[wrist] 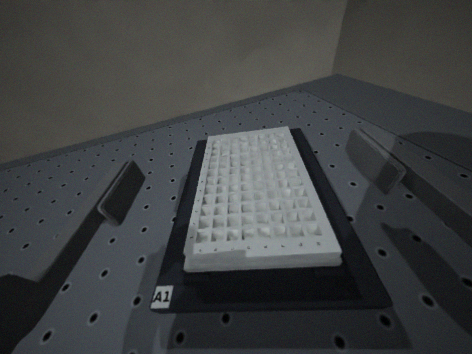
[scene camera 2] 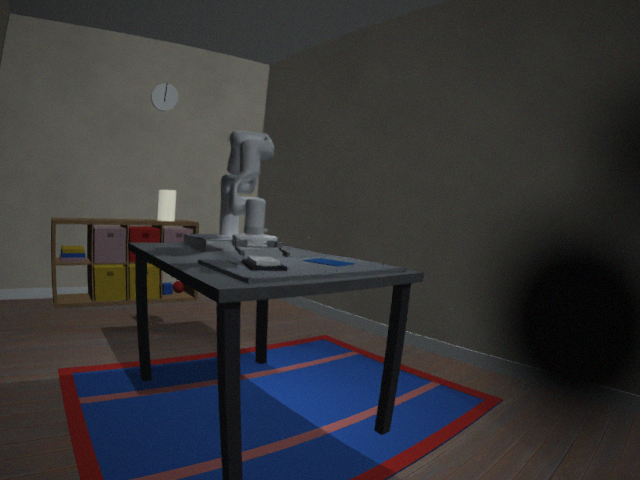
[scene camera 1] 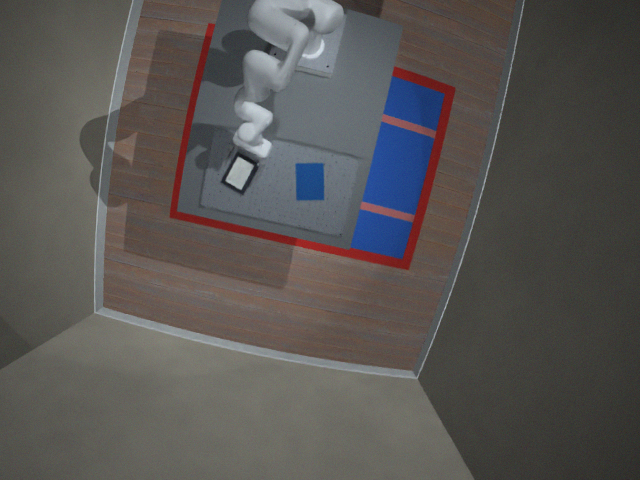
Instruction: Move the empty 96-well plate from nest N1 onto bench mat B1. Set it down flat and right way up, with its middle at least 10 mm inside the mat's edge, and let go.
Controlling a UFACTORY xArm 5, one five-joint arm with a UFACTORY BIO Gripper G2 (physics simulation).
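Frame: origin at the arm's base, x ahead, y left, z up, level; centimetres.
Seen in the pictures: hand, its tool point: [wrist: 241,175] [scene camera 2: 264,253] [scene camera 1: 241,169]; arm's base, origin of its link: [scene camera 2: 228,237] [scene camera 1: 309,46].
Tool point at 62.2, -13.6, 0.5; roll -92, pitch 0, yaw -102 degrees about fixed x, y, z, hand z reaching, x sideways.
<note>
Pixels of each thing's top centre, then the offset from my tool point to it, as dx, dy, dz. Level surfaces: height alone.
- white 96-well plate, centre of its top: [wrist: 250,173] [scene camera 2: 263,259] [scene camera 1: 239,173] +1.7, -1.0, -1.7
- black nest, centre of its top: [wrist: 251,183] [scene camera 2: 263,262] [scene camera 1: 239,173] +1.7, -1.0, -2.8
- flat blue mat B1, height of its surface: dz -4.1
- raised perforated board, height of its surface: dz -4.3
The white 96-well plate [scene camera 1: 240,173] [scene camera 2: 263,260] [wrist: 260,195] sits in the black nest [scene camera 1: 232,188] [scene camera 2: 268,267] [wrist: 270,295], wells up. The nest has an A1 label at its near left corner in the wrist view. My gripper [wrist: 250,176] is open, with one finger standing off each long side of the plate and nest; in the wrist view there is a gap on both sides. In scene camera 1 the gripper is at the nest's upper end, partly hidden by the arm. The flat blue mat B1 [scene camera 1: 310,181] [scene camera 2: 329,261] lies to the right of the nest.
Nest and mat are on a raised perforated board [scene camera 1: 273,209] [scene camera 2: 227,270] [wrist: 95,300] on the grey table [scene camera 1: 336,113] [scene camera 2: 320,285]. The arm's base plate [scene camera 1: 329,59] stands at the back. A shelf unit [scene camera 2: 124,222] stands behind the table.
</note>
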